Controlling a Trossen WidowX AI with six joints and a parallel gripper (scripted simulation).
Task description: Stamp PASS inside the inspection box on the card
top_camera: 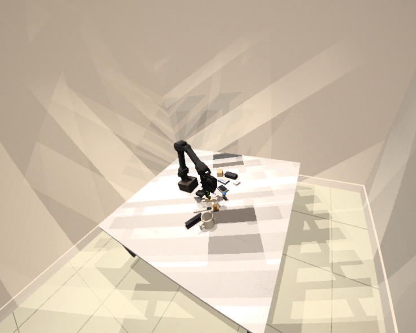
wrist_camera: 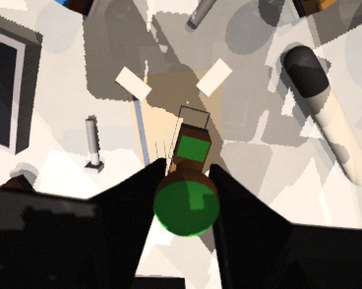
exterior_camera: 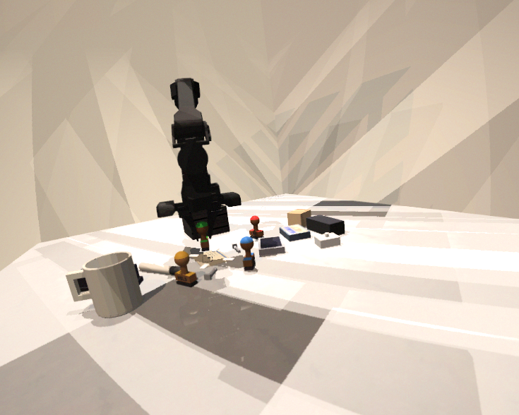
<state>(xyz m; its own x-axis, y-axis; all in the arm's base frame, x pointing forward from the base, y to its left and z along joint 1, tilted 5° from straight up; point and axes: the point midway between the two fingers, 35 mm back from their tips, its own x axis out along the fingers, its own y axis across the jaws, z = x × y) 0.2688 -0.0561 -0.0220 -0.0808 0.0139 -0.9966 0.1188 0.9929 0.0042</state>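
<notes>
Now: gripper tip 5 cm above the card and 1 cm to the right of it. Round my gripper tip: marker: 10 cm to the right, 4 cm below, 3 cm ahead; blue-knobbed stamp: 11 cm ahead, 6 cm to the left, 3 cm below; green-knobbed stamp: right at my gripper tip.
</notes>
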